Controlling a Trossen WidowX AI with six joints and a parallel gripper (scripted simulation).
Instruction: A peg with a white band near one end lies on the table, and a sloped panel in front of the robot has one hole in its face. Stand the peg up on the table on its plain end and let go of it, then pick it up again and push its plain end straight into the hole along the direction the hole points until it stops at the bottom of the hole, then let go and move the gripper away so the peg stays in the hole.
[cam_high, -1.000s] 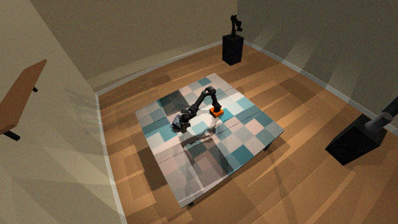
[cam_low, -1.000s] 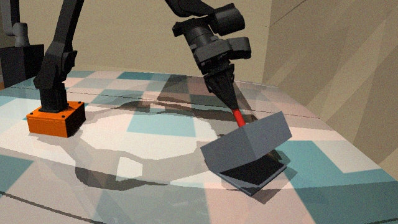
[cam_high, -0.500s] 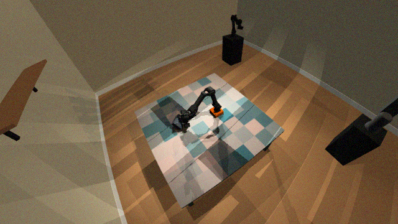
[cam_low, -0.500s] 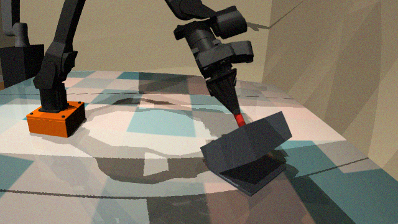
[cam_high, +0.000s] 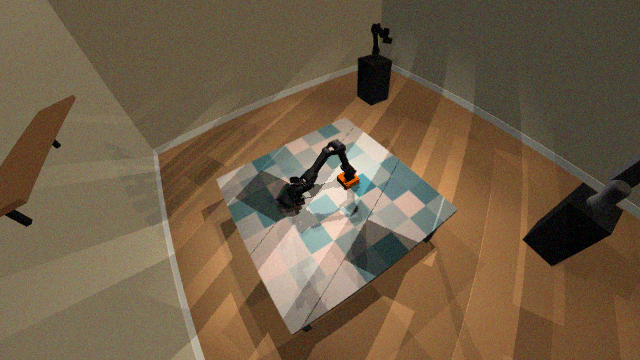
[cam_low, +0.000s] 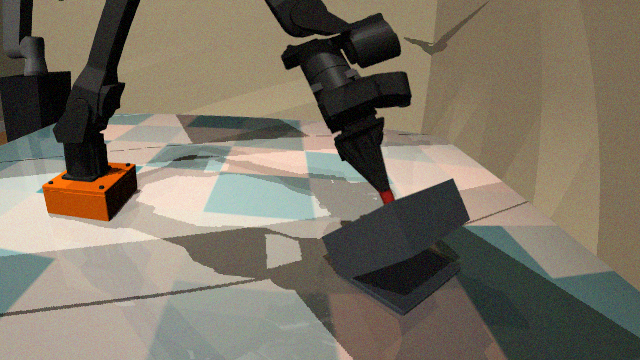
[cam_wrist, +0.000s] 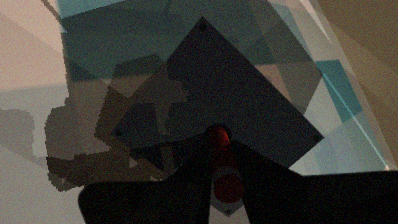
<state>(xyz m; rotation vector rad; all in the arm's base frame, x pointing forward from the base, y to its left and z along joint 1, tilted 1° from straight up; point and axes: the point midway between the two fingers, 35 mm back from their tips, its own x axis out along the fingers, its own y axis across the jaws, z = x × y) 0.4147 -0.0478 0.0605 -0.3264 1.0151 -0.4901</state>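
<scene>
Right now my gripper tip is 10 mm past the red peg, 10 mm to the right of it and 10 mm below it. Round my gripper tip: flat dark plate: 30 mm ahead, 40 mm to the right, 80 mm below; then grey sloped panel: 20 mm ahead, 20 mm to the right, 30 mm below.
</scene>
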